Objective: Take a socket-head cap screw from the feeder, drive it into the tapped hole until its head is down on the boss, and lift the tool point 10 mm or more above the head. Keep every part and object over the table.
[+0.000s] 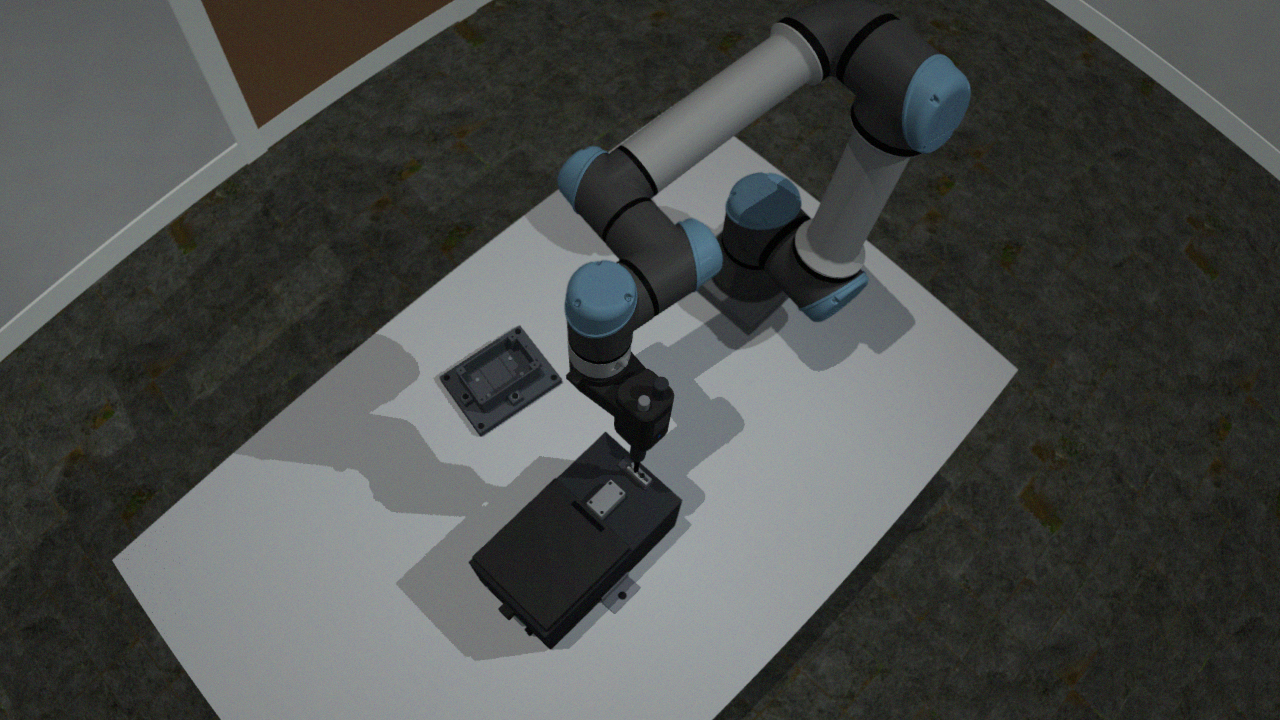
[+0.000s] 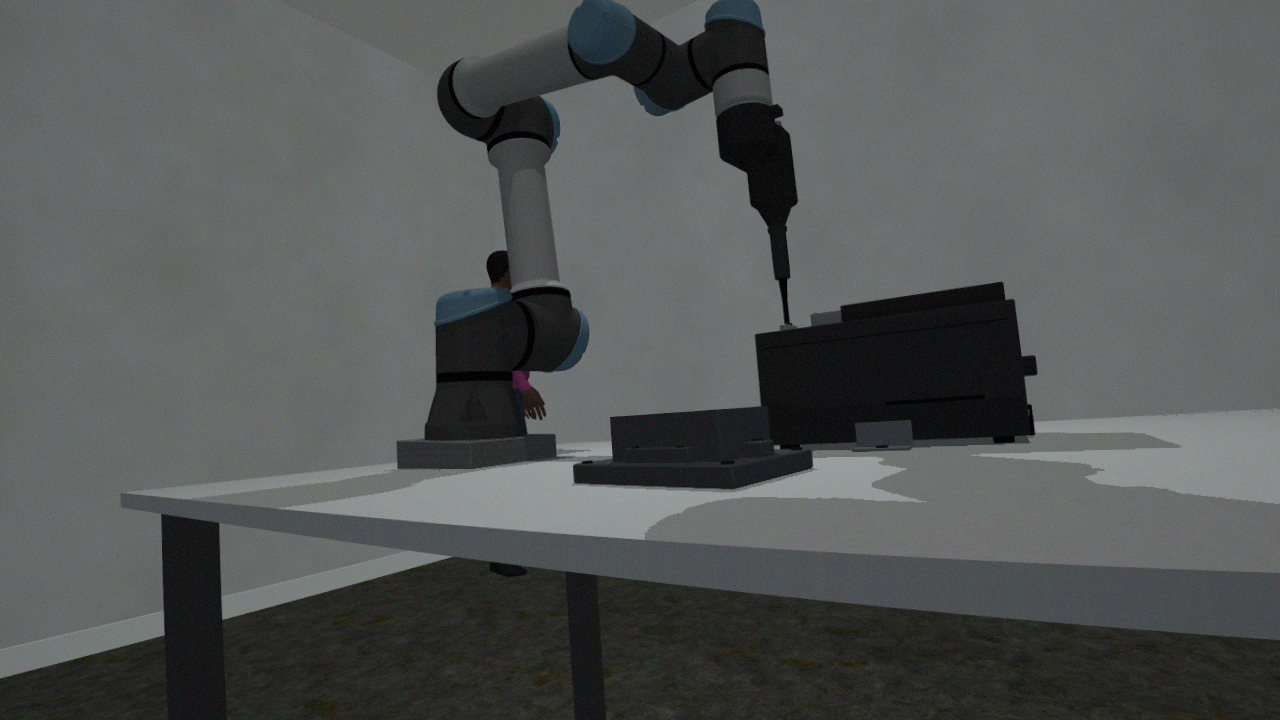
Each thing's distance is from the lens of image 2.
black screw feeder [image 2: 815,393]: 73 cm
